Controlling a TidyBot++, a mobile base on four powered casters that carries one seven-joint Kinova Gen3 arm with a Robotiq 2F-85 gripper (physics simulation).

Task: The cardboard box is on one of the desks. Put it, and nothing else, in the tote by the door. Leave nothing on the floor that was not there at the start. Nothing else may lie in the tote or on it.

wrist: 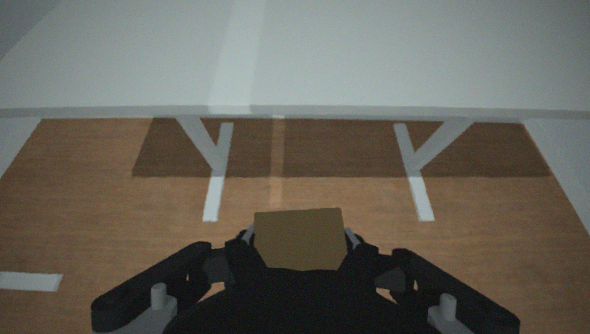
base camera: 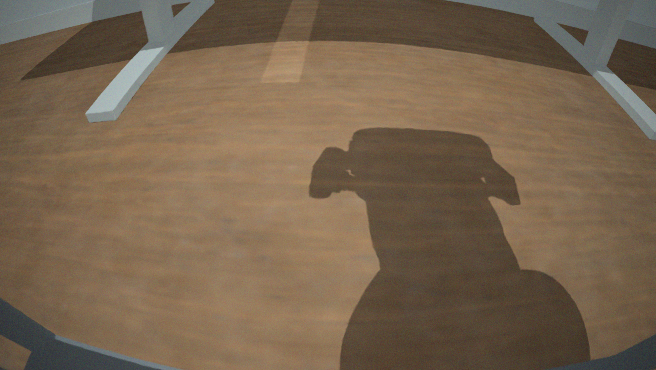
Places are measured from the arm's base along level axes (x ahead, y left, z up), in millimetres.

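Pixels of known places: gripper, fingertip midpoint: (wrist: 299,237).
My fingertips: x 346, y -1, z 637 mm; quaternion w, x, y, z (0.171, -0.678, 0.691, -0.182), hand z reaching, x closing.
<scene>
Behind a point stands the place of what it marks.
The cardboard box (wrist: 301,240) {x 339, y -1, z 666 mm} is brown and sits between the gripper's fingers at the lower middle of the wrist view. My gripper (wrist: 299,237) {x 346, y -1, z 637 mm} is shut on it, one finger against each side. The box is held above the wooden floor, in front of a desk's near edge. A white-grey desk (wrist: 375,60) {x 686, y -148, z 554 mm} fills the upper part of the wrist view. The gripper does not show in the base camera view, but its shadow falls on the floor there. The tote does not show in either view.
White desk legs with long feet (base camera: 127,82) {x 697, y 461, z -371 mm} (base camera: 625,100) {x 738, y -724, z -374 mm} (wrist: 214,195) {x 741, y 476, z -371 mm} (wrist: 421,195) {x 760, y -764, z -371 mm} stand on the wooden floor (base camera: 200,200) {x 400, y 180, z -396 mm} ahead. Another white bar (wrist: 30,281) {x 247, y 1359, z -371 mm} lies low at the left of the wrist view. The desk's shadow covers floor beneath it.
</scene>
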